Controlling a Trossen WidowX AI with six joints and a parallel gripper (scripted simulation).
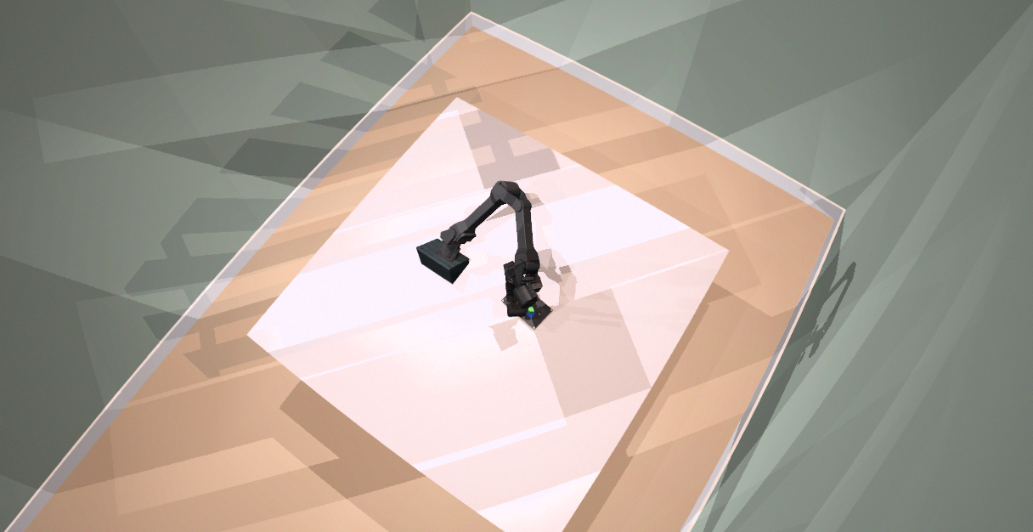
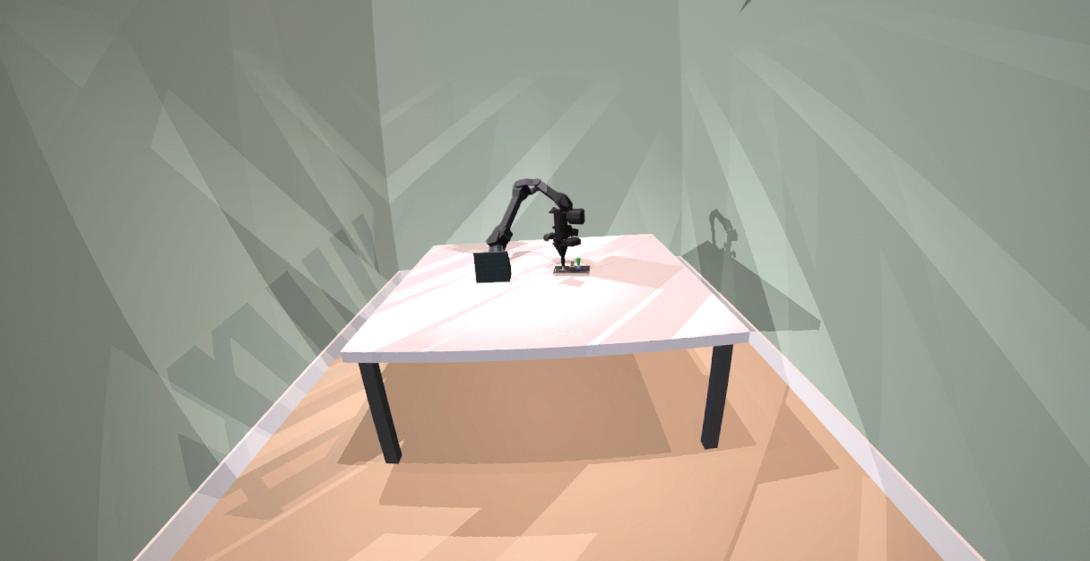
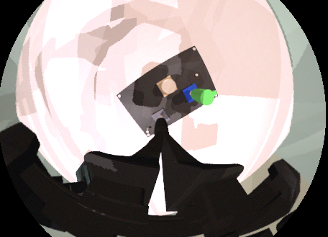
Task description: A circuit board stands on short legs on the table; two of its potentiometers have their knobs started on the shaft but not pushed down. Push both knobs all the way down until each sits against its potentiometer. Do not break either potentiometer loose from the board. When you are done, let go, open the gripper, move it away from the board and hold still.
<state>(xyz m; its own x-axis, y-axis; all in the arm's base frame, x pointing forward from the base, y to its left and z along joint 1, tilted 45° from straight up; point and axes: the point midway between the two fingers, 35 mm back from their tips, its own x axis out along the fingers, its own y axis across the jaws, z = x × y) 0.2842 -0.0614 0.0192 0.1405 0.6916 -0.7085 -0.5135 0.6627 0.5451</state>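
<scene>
Now: gripper tip 2 cm above the black knob. From my gripper tip the other things lie so: grey part: 3 cm below; green knob: 7 cm ahead, 1 cm to the right, 1 cm below.
</scene>
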